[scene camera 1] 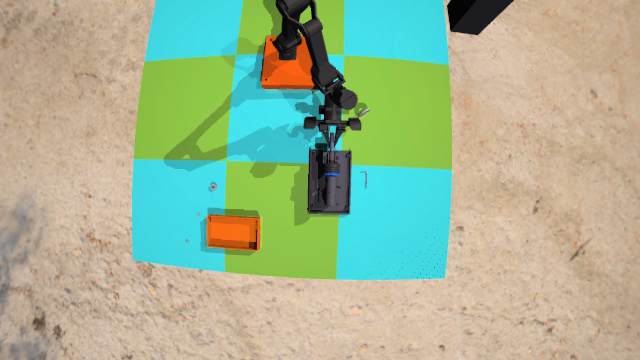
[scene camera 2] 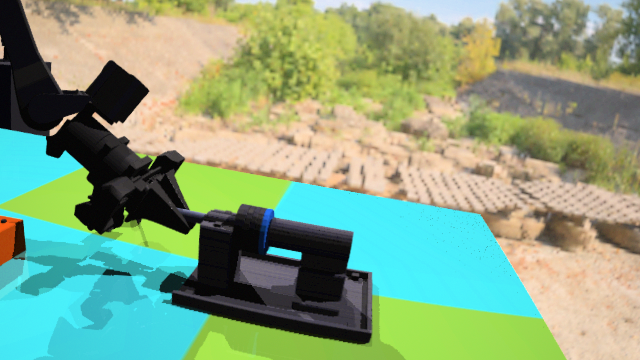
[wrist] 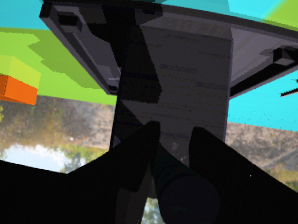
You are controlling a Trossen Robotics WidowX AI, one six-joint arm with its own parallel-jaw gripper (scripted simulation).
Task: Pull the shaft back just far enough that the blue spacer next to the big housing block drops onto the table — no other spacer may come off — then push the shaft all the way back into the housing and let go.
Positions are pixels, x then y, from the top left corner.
gripper: scene camera 1; scene camera 2; wrist 174,133
same spot on gripper: (scene camera 1: pixel 340 128) = (scene camera 2: pixel 161 178)
